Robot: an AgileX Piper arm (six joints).
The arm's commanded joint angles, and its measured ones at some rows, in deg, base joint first. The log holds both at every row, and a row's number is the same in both.
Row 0, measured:
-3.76, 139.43, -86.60, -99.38, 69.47, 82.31
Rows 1 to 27, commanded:
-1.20, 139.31, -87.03, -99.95, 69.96, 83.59
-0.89, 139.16, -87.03, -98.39, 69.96, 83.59
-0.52, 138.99, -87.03, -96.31, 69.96, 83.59
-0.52, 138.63, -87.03, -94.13, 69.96, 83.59
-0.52, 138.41, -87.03, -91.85, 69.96, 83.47
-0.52, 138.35, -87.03, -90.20, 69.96, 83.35
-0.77, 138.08, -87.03, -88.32, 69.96, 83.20
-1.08, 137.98, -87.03, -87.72, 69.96, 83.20
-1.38, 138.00, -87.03, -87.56, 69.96, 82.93
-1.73, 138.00, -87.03, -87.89, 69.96, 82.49
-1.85, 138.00, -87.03, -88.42, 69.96, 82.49
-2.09, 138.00, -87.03, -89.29, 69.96, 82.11
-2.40, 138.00, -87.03, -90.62, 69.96, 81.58
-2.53, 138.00, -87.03, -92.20, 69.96, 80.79
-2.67, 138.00, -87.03, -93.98, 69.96, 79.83
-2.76, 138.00, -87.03, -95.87, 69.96, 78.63
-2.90, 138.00, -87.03, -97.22, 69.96, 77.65
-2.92, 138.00, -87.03, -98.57, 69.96, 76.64
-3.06, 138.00, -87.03, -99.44, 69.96, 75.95
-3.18, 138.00, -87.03, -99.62, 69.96, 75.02
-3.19, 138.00, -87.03, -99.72, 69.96, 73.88
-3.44, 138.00, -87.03, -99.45, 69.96, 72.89
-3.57, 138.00, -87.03, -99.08, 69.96, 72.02
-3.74, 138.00, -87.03, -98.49, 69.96, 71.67
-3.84, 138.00, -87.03, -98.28, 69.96, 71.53
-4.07, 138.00, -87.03, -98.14, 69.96, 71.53
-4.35, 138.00, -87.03, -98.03, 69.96, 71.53
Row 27, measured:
-2.71, 138.33, -86.95, -97.82, 66.86, 72.90
